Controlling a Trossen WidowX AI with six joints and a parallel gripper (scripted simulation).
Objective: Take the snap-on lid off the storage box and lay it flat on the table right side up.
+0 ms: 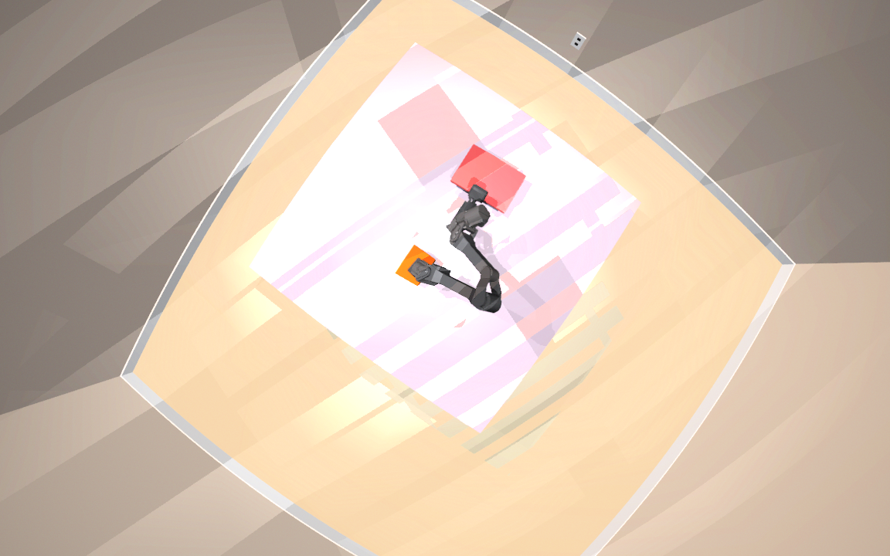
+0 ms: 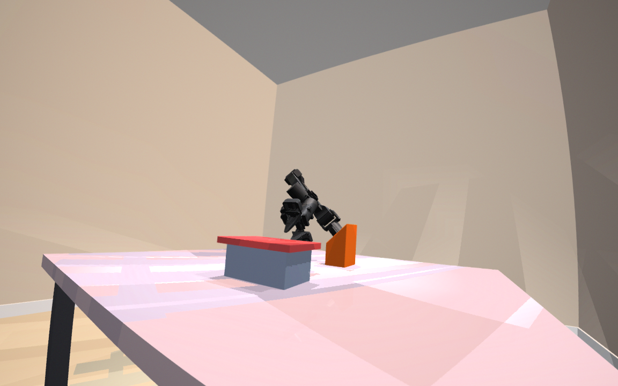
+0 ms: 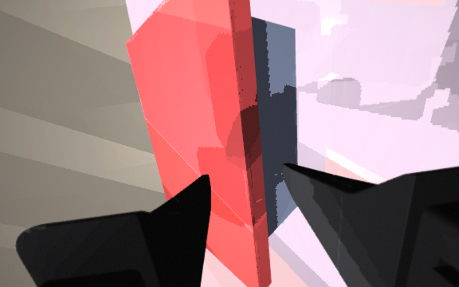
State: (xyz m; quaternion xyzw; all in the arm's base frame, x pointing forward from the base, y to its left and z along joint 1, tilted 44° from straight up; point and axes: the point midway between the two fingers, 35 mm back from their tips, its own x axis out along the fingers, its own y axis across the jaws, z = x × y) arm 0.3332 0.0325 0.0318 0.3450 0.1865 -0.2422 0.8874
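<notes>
My gripper tip is 90 mm short of the red lid, 10 mm to the right of it and 10 mm above it. From my gripper tip the other things lie so: grey-blue storage box (90 mm ahead, 10 mm to the left, 60 mm below).
</notes>
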